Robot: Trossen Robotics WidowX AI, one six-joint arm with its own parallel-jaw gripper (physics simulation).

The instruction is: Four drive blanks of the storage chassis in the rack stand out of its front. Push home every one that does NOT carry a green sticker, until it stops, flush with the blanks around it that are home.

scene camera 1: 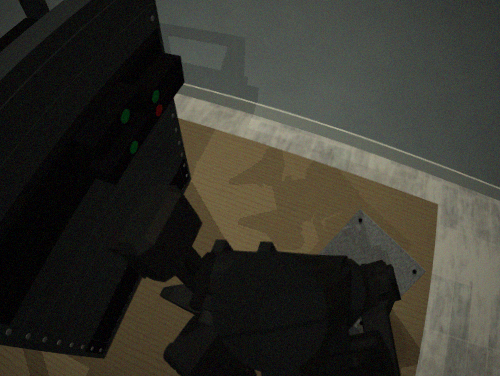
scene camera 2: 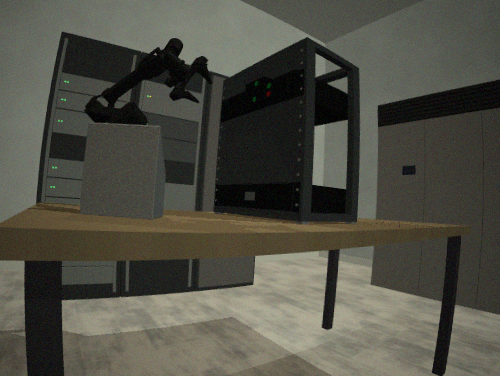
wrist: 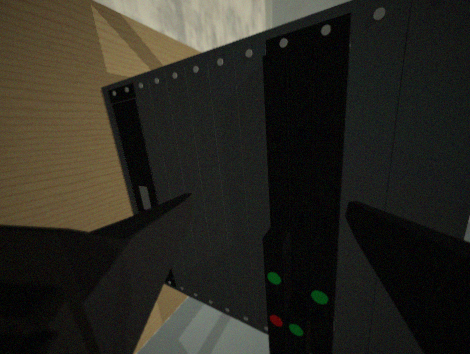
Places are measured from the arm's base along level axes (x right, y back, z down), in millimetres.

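Pixels of known places: gripper, fingertip midpoint: (scene camera 1: 137, 270) (scene camera 2: 205, 93) (wrist: 268, 204); arm's base, link origin: (scene camera 2: 117, 147).
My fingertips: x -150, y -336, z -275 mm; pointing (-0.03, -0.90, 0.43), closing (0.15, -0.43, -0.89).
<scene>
For each thing: its middle in the pictures, then the offset to it from my fingertips. "pt": a spot on its surface instead.
- dark storage chassis, surface spot: (wrist: 306, 125) pt dy -144, dx -28, dz +4 mm
- upper-left green sticker, body centre: (scene camera 1: 125, 116) (wrist: 319, 297) (scene camera 2: 256, 83) dy -95, dx +173, dz -18 mm
- upper-right green sticker, body centre: (scene camera 1: 155, 96) (wrist: 296, 329) (scene camera 2: 269, 85) dy -90, dx +242, dz +10 mm
- lower-left green sticker, body centre: (scene camera 1: 133, 147) (wrist: 274, 278) (scene camera 2: 254, 99) dy -95, dx +167, dz +39 mm
- lower-right red sticker, body centre: (scene camera 1: 159, 110) (wrist: 276, 320) (scene camera 2: 268, 93) dy -90, dx +242, dz +39 mm
- rack, body centre: (scene camera 1: 50, 183) (wrist: 253, 186) (scene camera 2: 282, 142) dy -289, dx +121, dz +150 mm
The dark storage chassis (scene camera 2: 235, 108) (wrist: 306, 125) spans the rack's upper front. A dark block of blanks stands out of it; separate blank edges are too dark to tell. It carries an upper-left green sticker (scene camera 1: 125, 116) (scene camera 2: 256, 83) (wrist: 319, 297), an upper-right green sticker (scene camera 1: 155, 96) (scene camera 2: 268, 85) (wrist: 296, 330), a lower-left green sticker (scene camera 1: 134, 147) (scene camera 2: 254, 99) (wrist: 274, 278) and a lower-right red sticker (scene camera 1: 159, 110) (scene camera 2: 268, 93) (wrist: 276, 320). My gripper (scene camera 2: 205, 91) (wrist: 268, 204) is open and empty, in front of the rack's left side, apart from it.
The rack (scene camera 1: 60, 280) (scene camera 2: 310, 150) (wrist: 210, 140) stands on the wooden table (scene camera 1: 240, 200) (scene camera 2: 240, 242) (wrist: 50, 150). A grey pedestal (scene camera 1: 395, 250) (scene camera 2: 120, 170) carries the arm. Cabinets (scene camera 2: 425, 200) stand behind the table. The arm hides part of the rack front in scene camera 1.
</scene>
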